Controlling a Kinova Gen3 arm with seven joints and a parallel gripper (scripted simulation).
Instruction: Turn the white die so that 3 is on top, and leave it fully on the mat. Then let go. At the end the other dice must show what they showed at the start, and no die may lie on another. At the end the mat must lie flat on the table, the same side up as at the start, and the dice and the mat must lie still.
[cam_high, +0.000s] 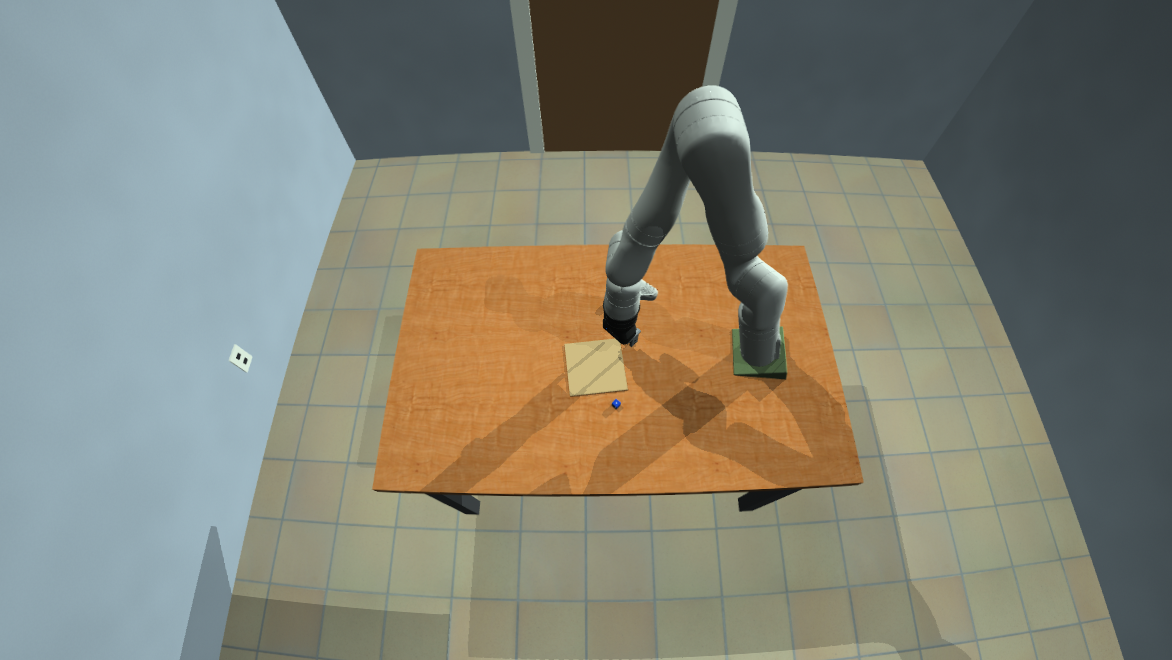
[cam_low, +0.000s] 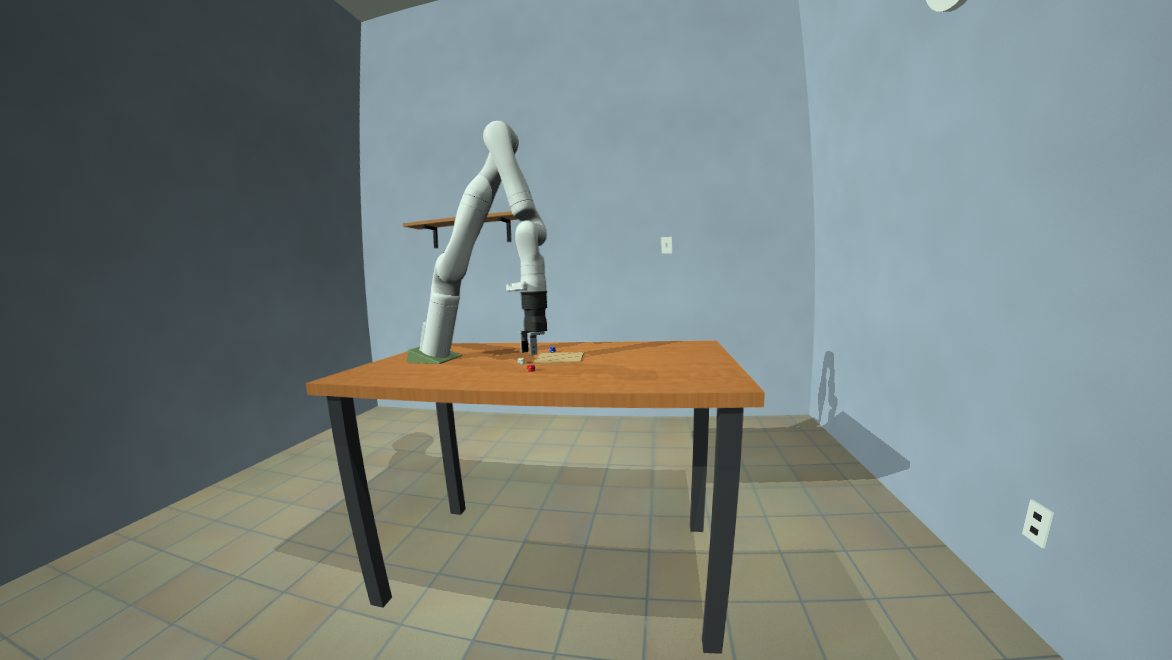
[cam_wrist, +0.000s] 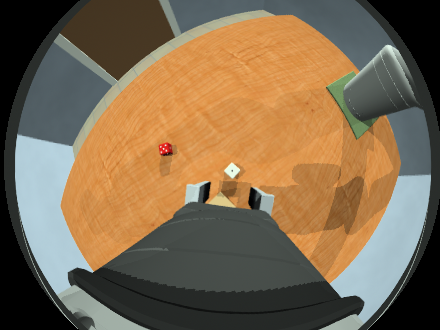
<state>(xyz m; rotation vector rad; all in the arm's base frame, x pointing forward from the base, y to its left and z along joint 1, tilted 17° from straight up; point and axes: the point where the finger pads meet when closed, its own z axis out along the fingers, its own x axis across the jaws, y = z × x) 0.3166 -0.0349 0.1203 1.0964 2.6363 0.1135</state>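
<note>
My gripper is now 4 cm above the white die, 2 cm to the left of it and 2 cm past it. From my hand the other things lie so: blue die 17 cm to the left, 4 cm below, 2 cm ahead; red die 11 cm to the right, 4 cm below, 4 cm ahead; tan mat 7 cm to the left, 7 cm ahead, 4 cm below.
</note>
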